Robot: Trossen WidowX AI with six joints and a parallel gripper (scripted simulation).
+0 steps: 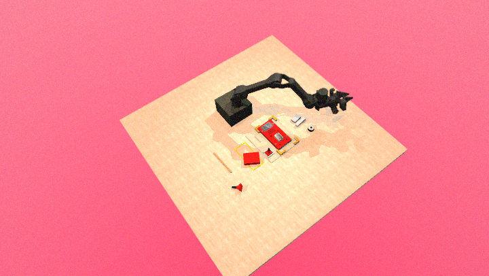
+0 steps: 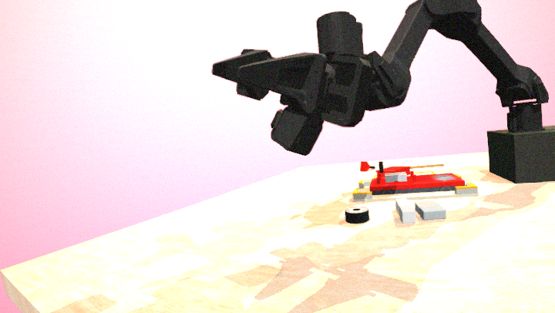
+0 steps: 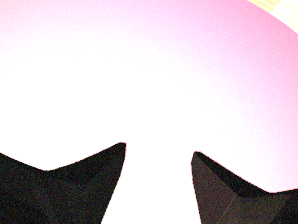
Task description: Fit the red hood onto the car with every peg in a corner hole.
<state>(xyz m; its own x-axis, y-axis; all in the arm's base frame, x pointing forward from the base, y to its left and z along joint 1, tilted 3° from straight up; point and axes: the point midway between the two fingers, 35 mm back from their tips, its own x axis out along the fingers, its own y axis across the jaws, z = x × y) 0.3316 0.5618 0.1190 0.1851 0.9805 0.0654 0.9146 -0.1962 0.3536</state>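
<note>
Right now the red hood is 1 cm ahead of my gripper tip, 67 cm to the right of it and 20 cm below it. Round my gripper tip: wooden stick: 5 cm behind, 83 cm to the right, 21 cm below; grey engine block: 4 cm behind, 45 cm to the right, 19 cm below.
</note>
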